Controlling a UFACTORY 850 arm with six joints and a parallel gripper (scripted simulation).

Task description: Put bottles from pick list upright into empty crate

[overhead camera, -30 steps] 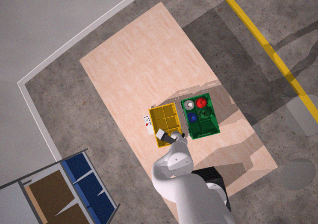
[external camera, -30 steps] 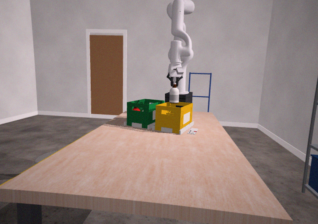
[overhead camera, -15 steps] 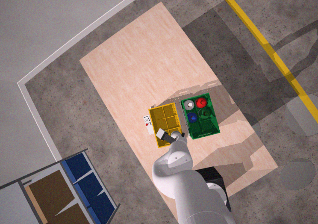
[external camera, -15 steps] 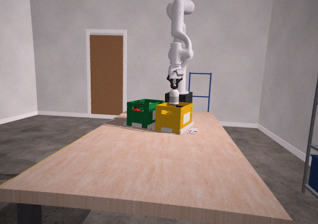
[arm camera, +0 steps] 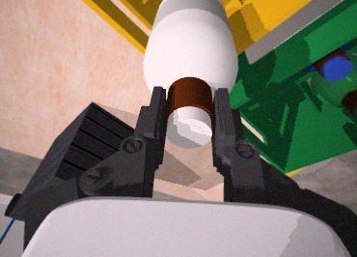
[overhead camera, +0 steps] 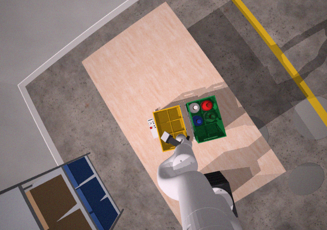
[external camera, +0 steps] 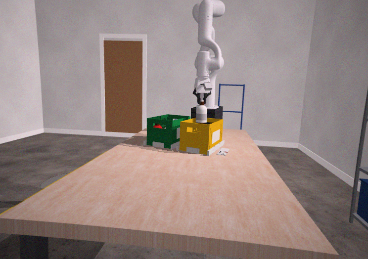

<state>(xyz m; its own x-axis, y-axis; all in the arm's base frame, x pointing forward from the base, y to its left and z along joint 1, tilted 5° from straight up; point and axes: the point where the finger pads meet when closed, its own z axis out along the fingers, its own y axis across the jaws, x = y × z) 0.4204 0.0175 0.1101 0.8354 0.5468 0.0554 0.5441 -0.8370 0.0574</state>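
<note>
My hand is 10 cm short of the yellow crate, 3 cm to the right of it and 21 cm above it. Round my hand: blue-label bottle 6 cm ahead, 16 cm to the right, 20 cm below; then green bottle 4 cm ahead, 25 cm to the right, 20 cm below; then green crate 5 cm ahead, 20 cm to the right, 21 cm below.
</note>
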